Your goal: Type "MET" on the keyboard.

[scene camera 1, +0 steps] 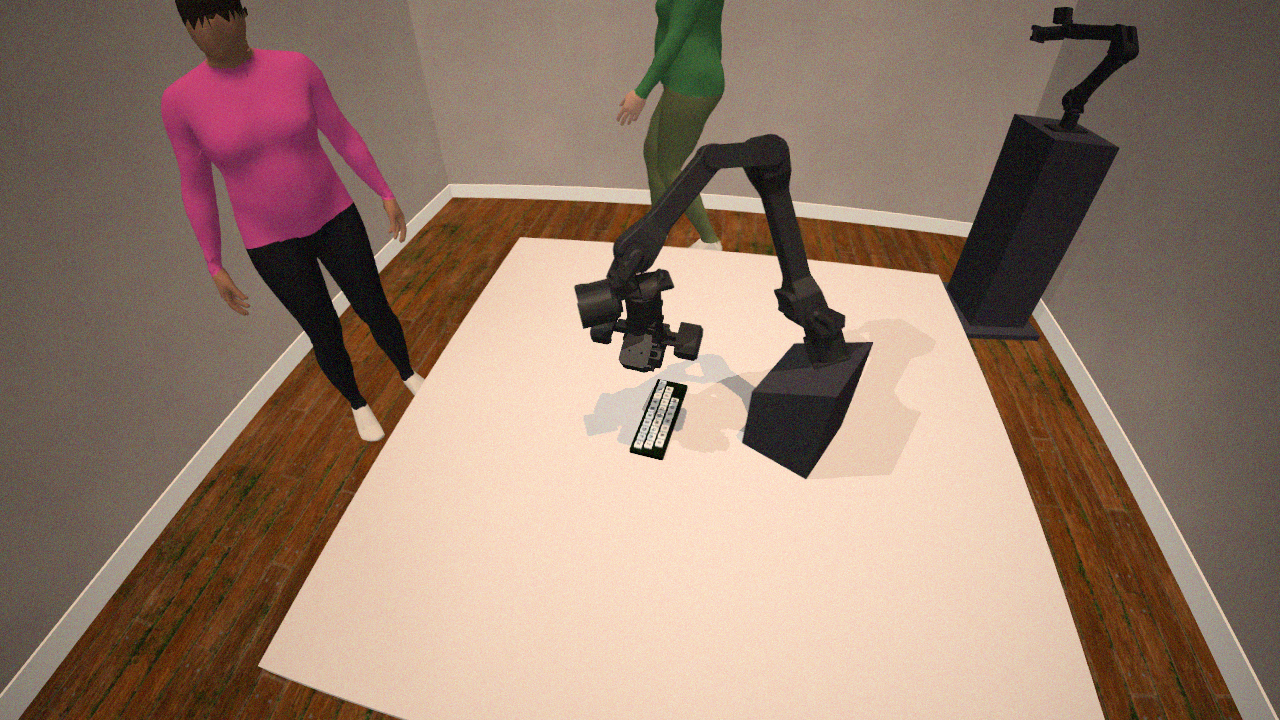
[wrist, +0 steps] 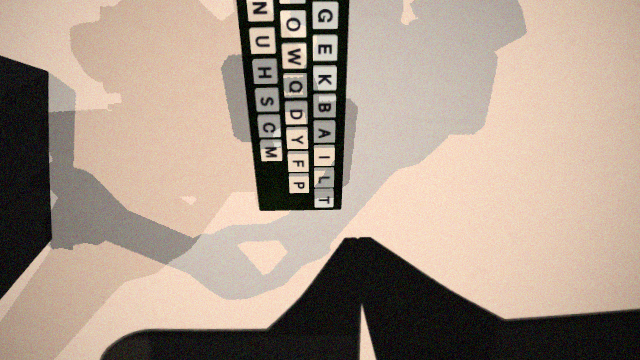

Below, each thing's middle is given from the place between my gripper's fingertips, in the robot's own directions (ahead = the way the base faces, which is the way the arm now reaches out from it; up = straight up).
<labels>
My gripper is now 15 cm above the black keyboard [scene camera 1: 679, 391], 2 cm past it and 1 cm to the right of it.
</labels>
